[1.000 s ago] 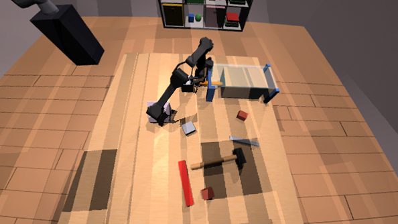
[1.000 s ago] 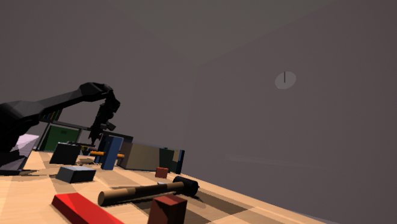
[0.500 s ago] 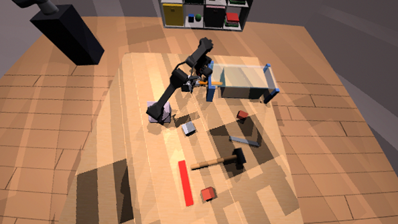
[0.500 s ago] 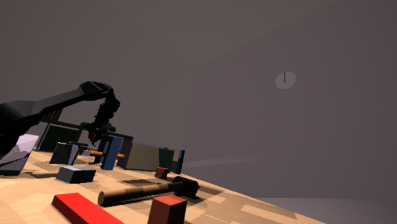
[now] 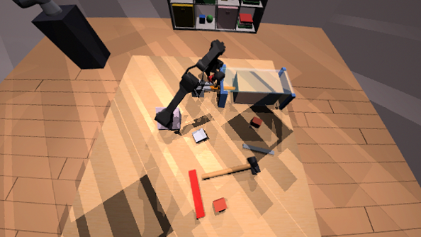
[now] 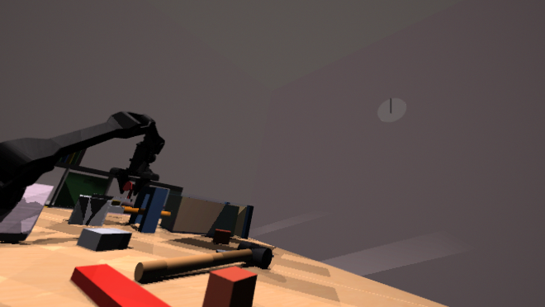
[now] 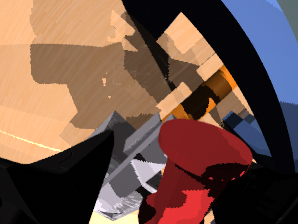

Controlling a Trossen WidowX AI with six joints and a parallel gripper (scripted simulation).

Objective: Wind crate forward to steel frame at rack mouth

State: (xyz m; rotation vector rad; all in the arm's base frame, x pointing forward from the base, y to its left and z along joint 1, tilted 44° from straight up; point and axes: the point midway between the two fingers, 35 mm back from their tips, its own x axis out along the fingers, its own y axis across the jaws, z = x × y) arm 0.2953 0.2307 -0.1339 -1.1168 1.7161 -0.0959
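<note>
Now: the red grip 20 mm above my gripper tip and 10 mm to the right of it. From my gripper tip the other things lie so: blue steel frame 60 mm ahead, 30 mm to the right, 10 mm below; winch 110 mm behind, 80 mm below, 30 mm to the right; winch handle 30 mm behind, 20 mm to the right, 10 mm below.
</note>
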